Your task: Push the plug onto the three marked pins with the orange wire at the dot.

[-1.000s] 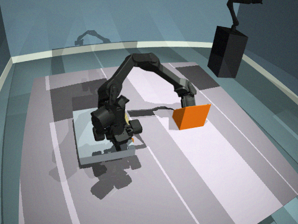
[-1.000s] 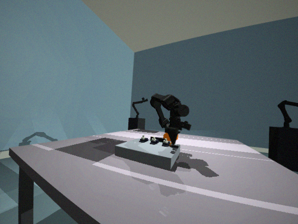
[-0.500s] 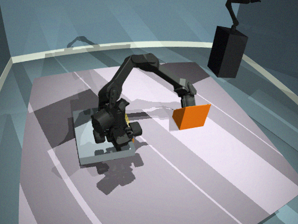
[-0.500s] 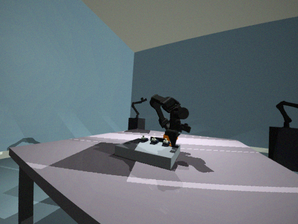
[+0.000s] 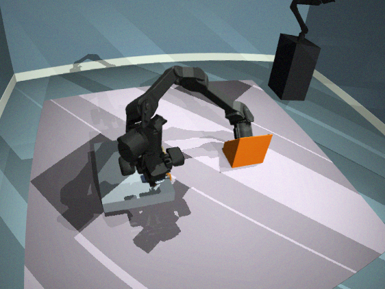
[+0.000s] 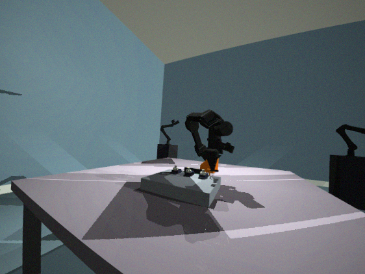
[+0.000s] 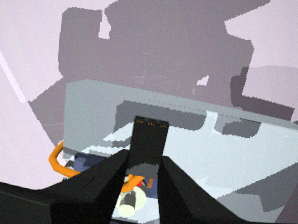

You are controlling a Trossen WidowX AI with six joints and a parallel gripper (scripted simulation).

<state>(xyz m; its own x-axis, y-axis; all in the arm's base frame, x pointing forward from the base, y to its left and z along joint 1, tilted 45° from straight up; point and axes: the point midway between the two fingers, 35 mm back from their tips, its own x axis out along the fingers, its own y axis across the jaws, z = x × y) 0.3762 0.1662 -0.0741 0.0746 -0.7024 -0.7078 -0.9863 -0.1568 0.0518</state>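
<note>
Right now my gripper tip is 160 mm to the left of the yellow band, 50 mm past it and 20 mm above it. Round my gripper tip: grey printed holder (110 mm to the right, 100 mm ahead, 70 mm below).
</note>
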